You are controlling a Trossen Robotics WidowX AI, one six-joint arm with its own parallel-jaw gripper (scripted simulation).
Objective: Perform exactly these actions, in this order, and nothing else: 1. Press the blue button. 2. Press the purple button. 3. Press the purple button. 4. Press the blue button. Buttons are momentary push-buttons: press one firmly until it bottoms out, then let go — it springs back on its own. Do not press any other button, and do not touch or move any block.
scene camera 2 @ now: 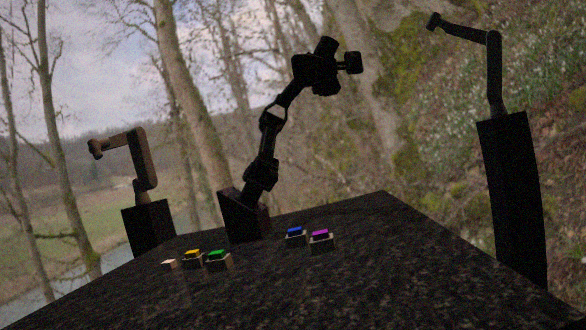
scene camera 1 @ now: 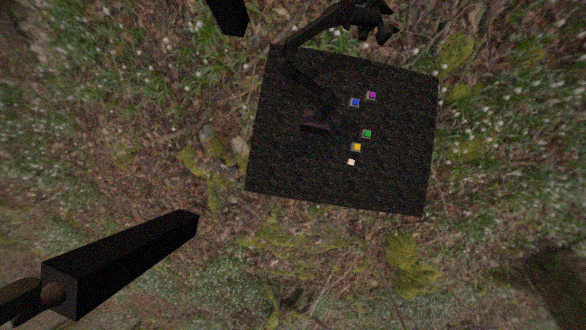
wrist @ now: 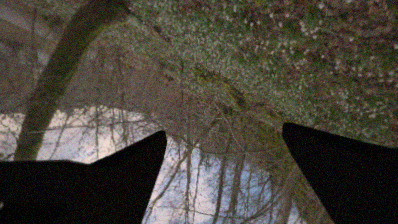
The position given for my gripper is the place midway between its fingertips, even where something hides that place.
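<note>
My gripper [scene camera 2: 340, 59] open, holding nothing. Gripper [wrist: 223, 133] visible there too.
</note>
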